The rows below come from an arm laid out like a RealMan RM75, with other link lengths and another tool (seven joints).
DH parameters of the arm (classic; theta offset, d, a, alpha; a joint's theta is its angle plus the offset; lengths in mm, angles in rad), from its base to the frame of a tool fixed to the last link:
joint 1: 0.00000 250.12 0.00 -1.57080
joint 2: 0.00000 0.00 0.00 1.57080
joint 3: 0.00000 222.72 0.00 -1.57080
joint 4: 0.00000 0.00 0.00 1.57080
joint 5: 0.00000 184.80 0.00 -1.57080
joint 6: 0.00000 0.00 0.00 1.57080
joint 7: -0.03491 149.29 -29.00 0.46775
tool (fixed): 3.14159 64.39 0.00 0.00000
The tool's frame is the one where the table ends.
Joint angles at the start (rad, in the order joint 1, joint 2, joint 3, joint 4, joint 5, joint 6, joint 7): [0.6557, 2.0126, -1.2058, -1.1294, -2.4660, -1.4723, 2.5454]
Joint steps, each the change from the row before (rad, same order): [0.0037, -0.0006, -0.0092, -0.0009, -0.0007, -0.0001, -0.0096]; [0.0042, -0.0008, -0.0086, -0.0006, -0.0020, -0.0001, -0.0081]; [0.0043, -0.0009, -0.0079, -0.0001, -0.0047, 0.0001, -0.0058]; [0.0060, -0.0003, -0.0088, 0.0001, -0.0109, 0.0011, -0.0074]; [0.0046, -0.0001, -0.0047, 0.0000, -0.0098, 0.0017, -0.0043]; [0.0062, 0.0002, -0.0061, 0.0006, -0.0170, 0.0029, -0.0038]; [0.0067, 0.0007, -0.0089, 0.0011, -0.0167, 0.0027, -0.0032]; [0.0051, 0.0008, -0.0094, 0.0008, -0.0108, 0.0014, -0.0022]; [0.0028, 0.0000, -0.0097, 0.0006, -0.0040, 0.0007, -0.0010]
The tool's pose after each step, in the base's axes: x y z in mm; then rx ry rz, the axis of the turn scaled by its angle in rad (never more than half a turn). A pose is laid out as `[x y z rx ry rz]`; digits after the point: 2 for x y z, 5 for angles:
[203.87 393.39 -6.61 1.00640 2.34786 1.05462]
[202.10 393.64 -7.61 0.97987 2.35429 1.05292]
[201.03 394.00 -8.28 0.95569 2.35646 1.05247]
[200.23 394.79 -8.81 0.92335 2.35546 1.05479]
[199.89 395.78 -8.71 0.90178 2.35248 1.05938]
[200.21 397.23 -8.32 0.87386 2.34380 1.06698]
[200.23 398.36 -8.63 0.84369 2.33558 1.07181]
[199.81 398.78 -9.57 0.81921 2.33112 1.07225]
[199.28 398.58 -10.81 0.80198 2.32999 1.06935]

